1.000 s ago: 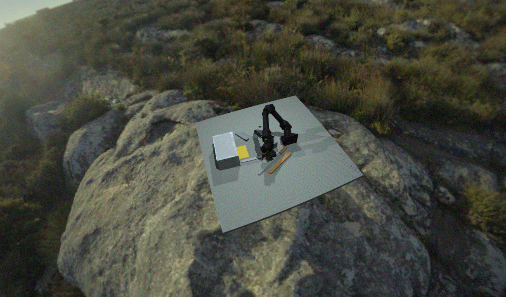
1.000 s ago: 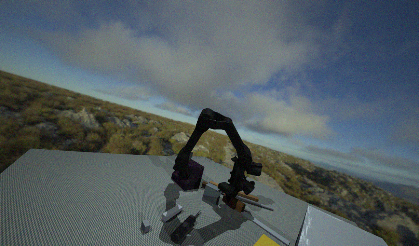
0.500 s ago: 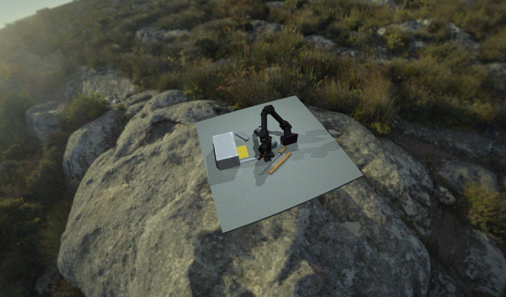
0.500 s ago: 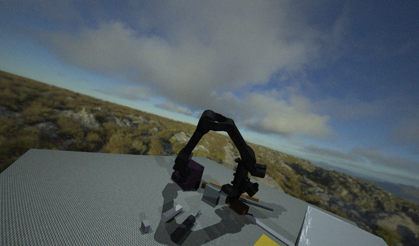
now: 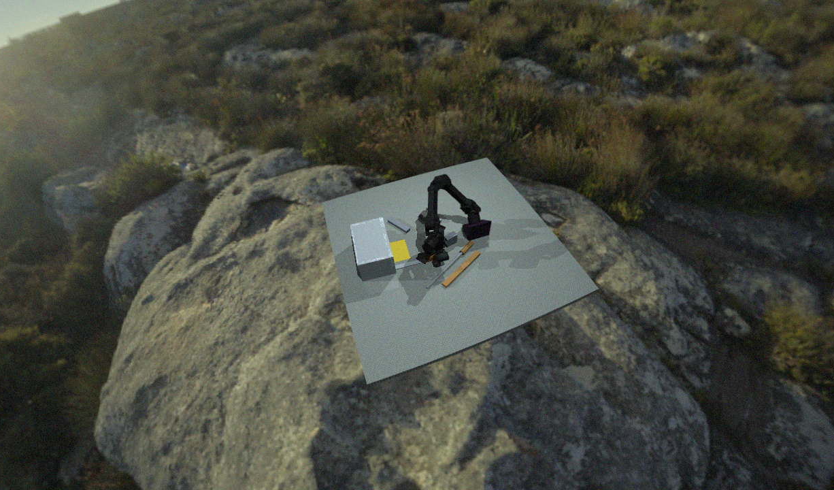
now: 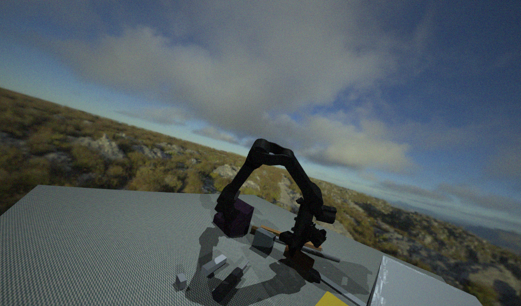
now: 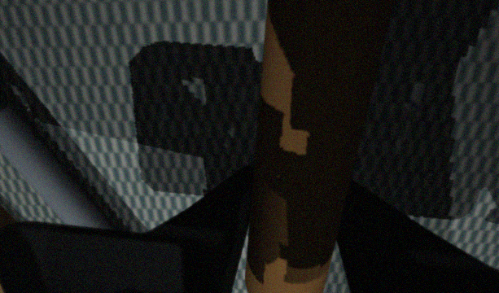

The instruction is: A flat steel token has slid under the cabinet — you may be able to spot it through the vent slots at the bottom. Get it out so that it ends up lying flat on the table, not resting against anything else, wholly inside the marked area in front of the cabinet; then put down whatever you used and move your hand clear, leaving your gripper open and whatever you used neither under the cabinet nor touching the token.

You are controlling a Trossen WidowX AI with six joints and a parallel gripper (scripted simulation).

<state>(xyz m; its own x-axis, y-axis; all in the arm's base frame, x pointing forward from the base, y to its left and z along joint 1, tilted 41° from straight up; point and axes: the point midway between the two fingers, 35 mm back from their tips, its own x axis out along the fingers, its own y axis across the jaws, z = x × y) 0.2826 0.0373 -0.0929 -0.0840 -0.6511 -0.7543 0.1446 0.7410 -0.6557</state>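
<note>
My gripper tip is now 110 mm past the grey block, 60 mm to the left of it and 20 mm below it. From my gripper tip the other things lie so: grey bar (120 mm behind, 280 mm to the right); then small grey cube (110 mm behind, 380 mm to the right); then wooden stick (80 mm behind, 130 mm to the left).
</note>
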